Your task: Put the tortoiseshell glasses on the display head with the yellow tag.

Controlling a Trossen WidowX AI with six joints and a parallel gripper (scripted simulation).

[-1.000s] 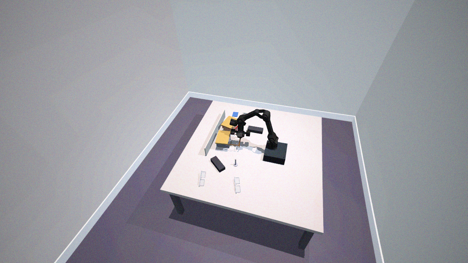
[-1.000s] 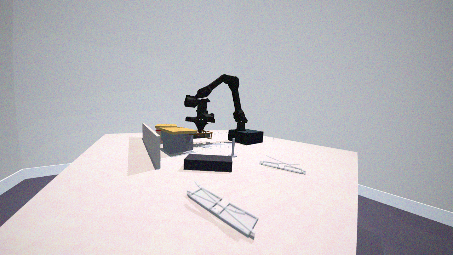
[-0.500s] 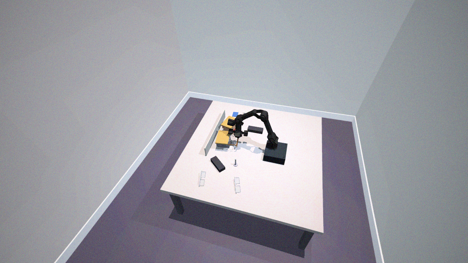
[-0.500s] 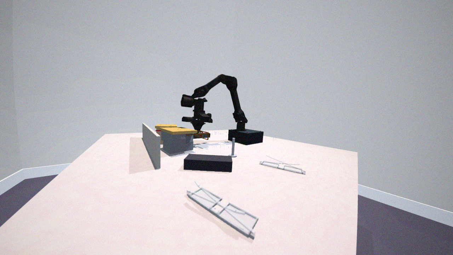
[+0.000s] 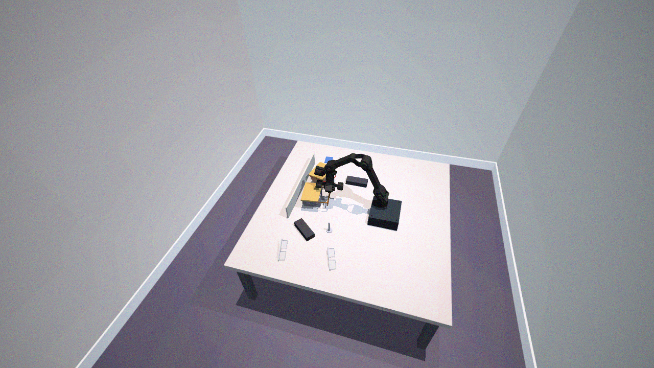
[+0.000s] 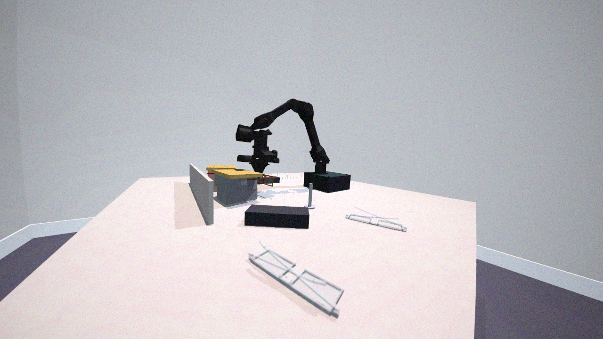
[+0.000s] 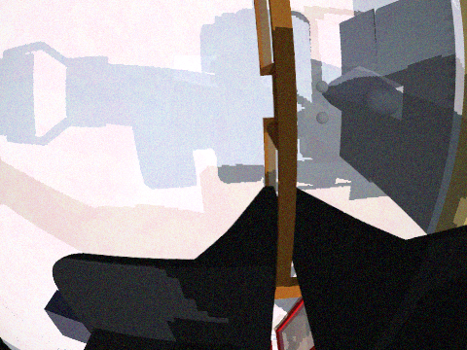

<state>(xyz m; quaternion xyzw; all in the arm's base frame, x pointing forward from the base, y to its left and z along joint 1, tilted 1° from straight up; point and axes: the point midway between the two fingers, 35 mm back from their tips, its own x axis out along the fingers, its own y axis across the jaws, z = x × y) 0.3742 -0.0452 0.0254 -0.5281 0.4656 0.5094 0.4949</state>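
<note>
The grey display head is 90 mm ahead of my gripper tip, 40 mm to the left of it and 10 mm below it. The rest, counted from my gripper tip: blue tag: 440 mm to the right, 100 mm ahead, 60 mm below; then grey wall panel: 230 mm ahead, 70 mm to the right, 10 mm below; then thin post: 270 mm to the left, 60 mm behind, 40 mm below.
</note>
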